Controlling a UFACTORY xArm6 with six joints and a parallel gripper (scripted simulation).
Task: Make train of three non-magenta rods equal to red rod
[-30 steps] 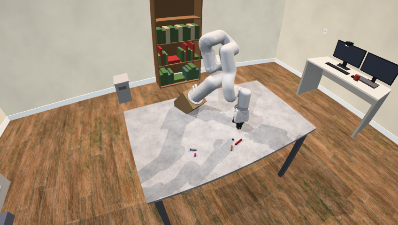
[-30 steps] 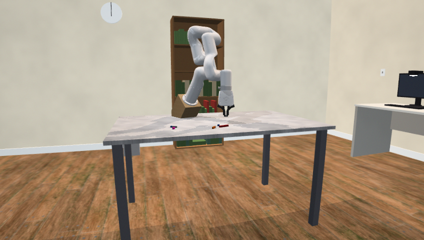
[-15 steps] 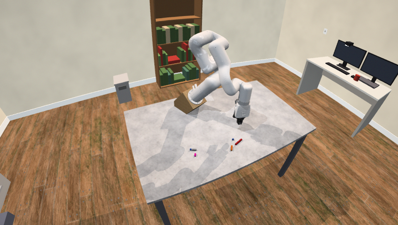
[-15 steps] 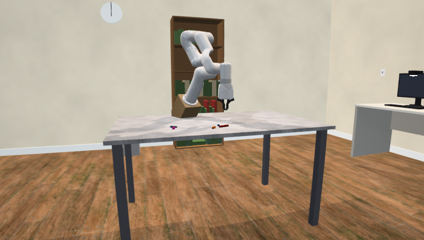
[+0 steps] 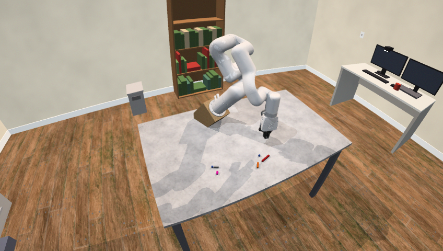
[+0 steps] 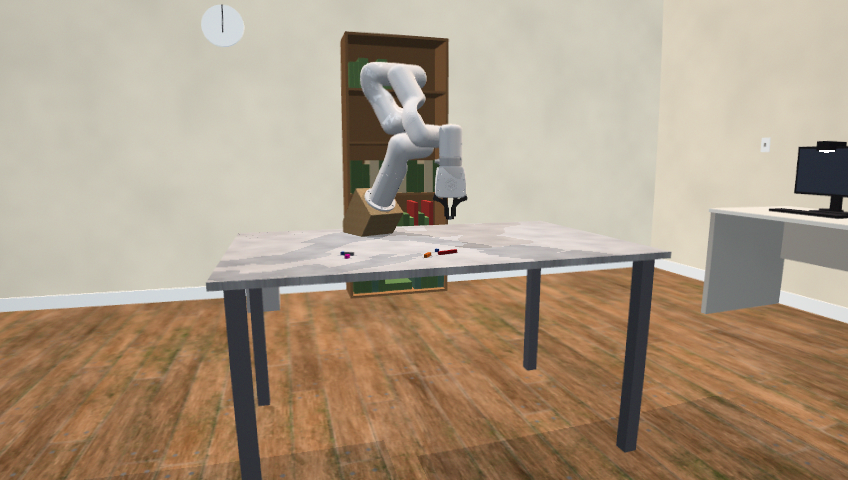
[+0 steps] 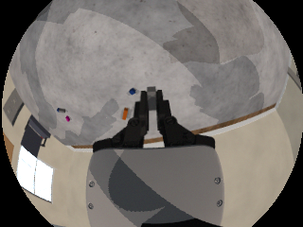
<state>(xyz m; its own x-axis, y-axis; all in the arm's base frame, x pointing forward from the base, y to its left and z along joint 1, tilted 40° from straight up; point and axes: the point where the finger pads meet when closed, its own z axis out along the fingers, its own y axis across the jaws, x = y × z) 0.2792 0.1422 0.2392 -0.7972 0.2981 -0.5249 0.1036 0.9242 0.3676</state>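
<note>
Now: hand 100 mm short of the magenta rod, 340 mm to the left of it and 120 mm above it. The rest, counted from my hand: red rod: 80 mm ahead, 30 mm to the right, 120 mm below; orange rod: 120 mm ahead, 100 mm to the right, 120 mm below.
</note>
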